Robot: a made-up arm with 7 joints.
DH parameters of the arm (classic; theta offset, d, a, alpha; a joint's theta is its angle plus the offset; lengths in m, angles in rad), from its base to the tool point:
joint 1: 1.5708 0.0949 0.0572 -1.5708
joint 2: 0 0.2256 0.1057 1.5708
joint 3: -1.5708 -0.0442 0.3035 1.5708
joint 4: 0 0.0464 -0.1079 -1.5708
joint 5: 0 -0.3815 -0.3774 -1.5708
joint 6: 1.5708 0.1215 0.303 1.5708
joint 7: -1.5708 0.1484 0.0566 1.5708
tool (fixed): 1.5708 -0.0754 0 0
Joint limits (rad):
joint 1: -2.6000..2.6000
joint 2: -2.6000..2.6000
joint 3: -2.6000..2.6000
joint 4: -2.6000..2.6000
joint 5: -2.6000..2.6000
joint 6: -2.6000..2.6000
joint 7: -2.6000..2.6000
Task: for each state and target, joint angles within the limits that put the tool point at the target. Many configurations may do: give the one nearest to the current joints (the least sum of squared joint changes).
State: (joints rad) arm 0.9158 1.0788 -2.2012 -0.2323 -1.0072 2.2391 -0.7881
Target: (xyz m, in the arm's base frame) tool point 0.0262 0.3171 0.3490
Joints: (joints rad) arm 1.0220 1.1409 -2.4867 -0.8819 -0.9343 2.3372 -0.6422
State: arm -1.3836 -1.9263 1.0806 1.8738 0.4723 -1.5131 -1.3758
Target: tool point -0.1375 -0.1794 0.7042
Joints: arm -1.3839 -2.1046 1.0424 1.9820 0.4820 -1.3664 -1.3667
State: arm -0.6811 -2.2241 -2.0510 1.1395 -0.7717 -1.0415 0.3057
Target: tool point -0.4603 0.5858 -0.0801
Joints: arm -0.3009 -2.2091 -2.2463 1.1703 -0.8045 -1.3223 0.2988
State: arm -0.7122 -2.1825 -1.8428 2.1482 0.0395 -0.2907 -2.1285
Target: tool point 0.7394 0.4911 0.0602
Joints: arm -1.0752 -2.6000 -1.4447 1.4886 0.0345 -0.1661 -2.1859
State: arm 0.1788 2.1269 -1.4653 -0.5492 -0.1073 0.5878 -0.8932
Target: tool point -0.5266 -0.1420 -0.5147
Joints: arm -0.0855 1.8873 -1.1992 -0.8824 0.1021 0.7466 -0.8694
